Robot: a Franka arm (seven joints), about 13 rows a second.
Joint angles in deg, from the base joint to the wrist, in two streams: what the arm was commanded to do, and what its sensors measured. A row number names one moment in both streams.
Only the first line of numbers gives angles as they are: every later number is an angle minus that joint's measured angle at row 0.
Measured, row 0:
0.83, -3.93, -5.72, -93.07, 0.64, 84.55, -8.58
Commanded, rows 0 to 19:
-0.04, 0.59, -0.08, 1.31, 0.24, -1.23, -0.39
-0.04, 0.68, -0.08, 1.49, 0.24, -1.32, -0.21
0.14, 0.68, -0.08, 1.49, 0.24, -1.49, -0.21
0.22, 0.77, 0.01, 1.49, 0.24, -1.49, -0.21
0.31, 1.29, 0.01, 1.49, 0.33, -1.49, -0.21
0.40, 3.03, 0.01, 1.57, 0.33, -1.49, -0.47
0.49, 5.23, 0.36, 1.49, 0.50, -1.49, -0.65
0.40, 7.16, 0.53, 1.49, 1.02, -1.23, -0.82
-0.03, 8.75, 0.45, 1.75, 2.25, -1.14, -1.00
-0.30, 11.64, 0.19, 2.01, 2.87, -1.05, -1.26
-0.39, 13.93, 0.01, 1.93, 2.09, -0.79, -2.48
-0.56, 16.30, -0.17, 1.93, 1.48, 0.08, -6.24
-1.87, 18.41, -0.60, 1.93, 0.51, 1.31, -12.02
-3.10, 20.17, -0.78, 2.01, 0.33, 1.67, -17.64
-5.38, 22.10, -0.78, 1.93, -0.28, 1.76, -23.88
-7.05, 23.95, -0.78, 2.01, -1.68, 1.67, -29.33
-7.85, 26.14, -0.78, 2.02, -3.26, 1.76, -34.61
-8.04, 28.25, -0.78, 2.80, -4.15, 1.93, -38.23
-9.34, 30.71, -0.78, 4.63, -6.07, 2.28, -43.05
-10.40, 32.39, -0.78, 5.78, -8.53, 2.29, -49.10
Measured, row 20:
-9.48, 28.49, -0.92, 1.44, -5.41, 3.10, -41.37
